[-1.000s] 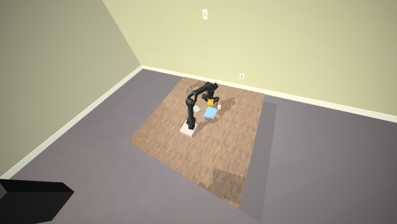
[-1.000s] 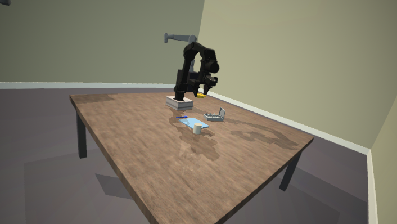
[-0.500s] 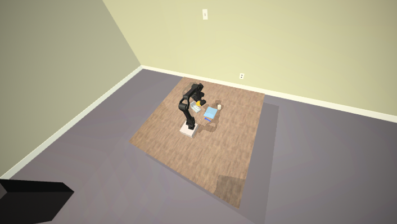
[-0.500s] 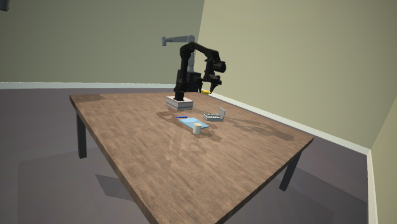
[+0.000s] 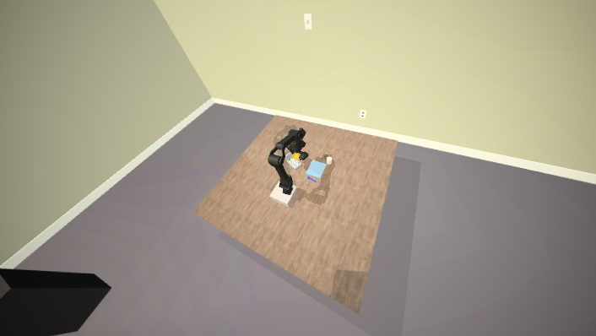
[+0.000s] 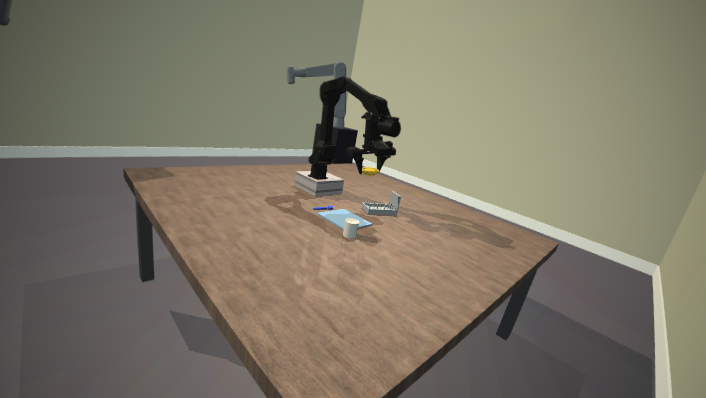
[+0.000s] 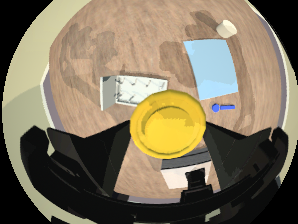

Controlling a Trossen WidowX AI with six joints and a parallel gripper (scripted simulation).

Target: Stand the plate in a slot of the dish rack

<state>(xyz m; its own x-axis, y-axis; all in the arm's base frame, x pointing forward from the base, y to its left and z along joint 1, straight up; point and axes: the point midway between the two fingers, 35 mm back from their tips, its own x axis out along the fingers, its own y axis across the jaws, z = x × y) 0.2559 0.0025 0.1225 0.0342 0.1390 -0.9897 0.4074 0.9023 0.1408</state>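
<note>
The grey dish rack lies 13 cm below my gripper tip, 6 cm to the left of it and 4 cm ahead of it. Round my gripper tip: light blue mat: 15 cm below, 14 cm to the right, 3 cm ahead; then blue utensil: 15 cm below, 13 cm to the right, 8 cm behind; then yellow plate: 1 cm above.
</note>
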